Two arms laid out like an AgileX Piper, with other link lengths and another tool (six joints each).
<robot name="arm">
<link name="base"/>
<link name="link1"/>
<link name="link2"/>
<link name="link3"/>
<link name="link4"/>
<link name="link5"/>
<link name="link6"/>
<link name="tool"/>
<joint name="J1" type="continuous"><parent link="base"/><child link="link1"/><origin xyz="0 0 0.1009"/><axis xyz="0 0 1"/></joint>
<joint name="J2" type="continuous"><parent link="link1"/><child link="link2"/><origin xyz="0 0 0"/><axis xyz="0 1 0"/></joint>
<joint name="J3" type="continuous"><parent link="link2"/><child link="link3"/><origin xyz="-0.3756 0 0.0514"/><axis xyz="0 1 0"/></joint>
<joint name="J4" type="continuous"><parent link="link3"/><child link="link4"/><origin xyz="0.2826 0 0.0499"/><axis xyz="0.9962 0 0.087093"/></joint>
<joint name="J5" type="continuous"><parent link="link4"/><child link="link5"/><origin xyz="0 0 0"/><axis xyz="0 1 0"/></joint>
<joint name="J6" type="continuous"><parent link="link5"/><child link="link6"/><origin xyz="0.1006 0 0.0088"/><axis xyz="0.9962 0 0.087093"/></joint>
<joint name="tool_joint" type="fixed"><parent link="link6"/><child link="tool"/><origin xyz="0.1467 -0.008 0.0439" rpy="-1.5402 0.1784 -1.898"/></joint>
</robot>
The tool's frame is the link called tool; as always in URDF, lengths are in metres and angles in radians. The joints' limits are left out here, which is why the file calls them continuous.
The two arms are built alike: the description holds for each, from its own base.
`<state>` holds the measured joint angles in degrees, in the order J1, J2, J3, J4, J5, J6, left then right.
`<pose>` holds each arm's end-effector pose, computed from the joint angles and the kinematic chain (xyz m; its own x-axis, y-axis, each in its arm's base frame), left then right.
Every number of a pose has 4 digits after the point.
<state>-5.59 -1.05 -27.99 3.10 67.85 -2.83 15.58 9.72 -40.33 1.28 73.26 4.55</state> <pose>0.0725 -0.0016 0.2126 -0.3946 -0.9172 0.0560 -0.5416 0.1829 -0.8205 0.0722 0.0147 0.2723 -0.1238 -0.9923 0.0089 -0.6399 0.0730 -0.7650</pose>
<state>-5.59 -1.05 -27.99 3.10 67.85 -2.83 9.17 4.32 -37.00 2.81 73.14 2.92</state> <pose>0.0725 -0.0016 0.2126 -0.3946 -0.9172 0.0560 -0.5416 0.1829 -0.8205 0.0614 0.0117 0.2541 -0.2019 -0.9794 -0.0043 -0.6020 0.1276 -0.7883</pose>
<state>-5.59 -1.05 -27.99 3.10 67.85 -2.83 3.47 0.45 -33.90 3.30 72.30 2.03</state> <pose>0.0725 -0.0016 0.2126 -0.3946 -0.9172 0.0560 -0.5416 0.1829 -0.8205 0.0583 0.0077 0.2382 -0.2851 -0.9585 -0.0092 -0.5655 0.1760 -0.8057</pose>
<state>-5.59 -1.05 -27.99 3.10 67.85 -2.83 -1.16 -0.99 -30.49 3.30 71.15 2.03</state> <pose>0.0725 -0.0016 0.2126 -0.3946 -0.9172 0.0560 -0.5416 0.1829 -0.8205 0.0625 0.0028 0.2183 -0.3625 -0.9320 -0.0050 -0.5608 0.2223 -0.7976</pose>
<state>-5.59 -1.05 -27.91 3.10 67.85 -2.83 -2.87 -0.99 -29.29 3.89 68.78 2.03</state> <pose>0.0726 -0.0016 0.2119 -0.3945 -0.9172 0.0564 -0.5427 0.1830 -0.8197 0.0689 0.0026 0.2183 -0.3862 -0.9222 -0.0212 -0.5381 0.2439 -0.8068</pose>
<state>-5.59 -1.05 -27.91 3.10 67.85 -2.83 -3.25 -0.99 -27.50 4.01 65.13 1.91</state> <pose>0.0726 -0.0016 0.2119 -0.3945 -0.9172 0.0564 -0.5427 0.1830 -0.8197 0.0782 0.0016 0.2188 -0.3926 -0.9190 -0.0345 -0.5096 0.2486 -0.8237</pose>
